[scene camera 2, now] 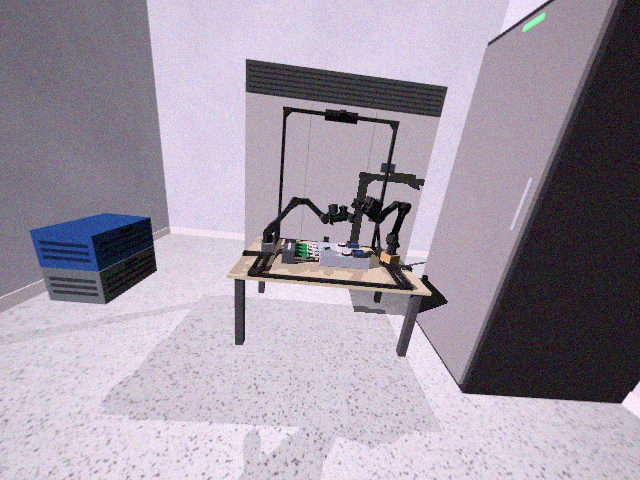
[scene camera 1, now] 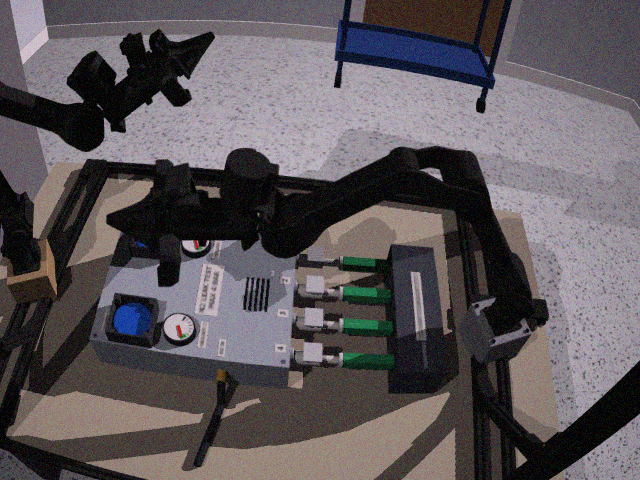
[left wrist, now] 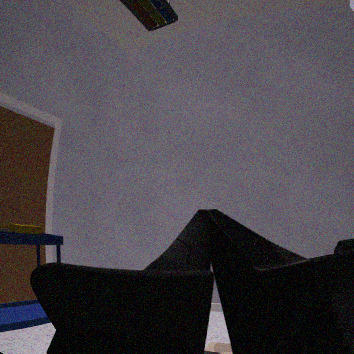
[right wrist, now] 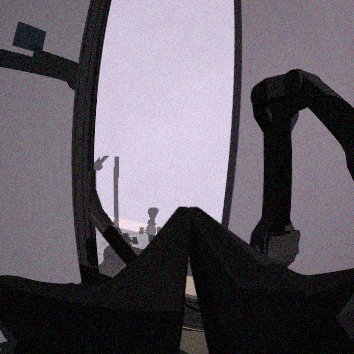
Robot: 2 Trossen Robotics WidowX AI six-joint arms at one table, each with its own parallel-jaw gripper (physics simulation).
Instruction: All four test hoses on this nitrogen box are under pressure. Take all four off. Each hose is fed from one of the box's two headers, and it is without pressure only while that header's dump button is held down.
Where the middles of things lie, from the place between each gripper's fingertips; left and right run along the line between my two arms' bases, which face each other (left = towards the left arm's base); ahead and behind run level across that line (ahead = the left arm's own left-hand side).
Right now the dark block (scene camera 1: 417,342) is 16 cm behind my left hand, 38 cm to the right of it and 44 cm below it.
Right now the dark block is 480 mm to the right of my right hand, 290 mm below it and 110 mm ahead of it.
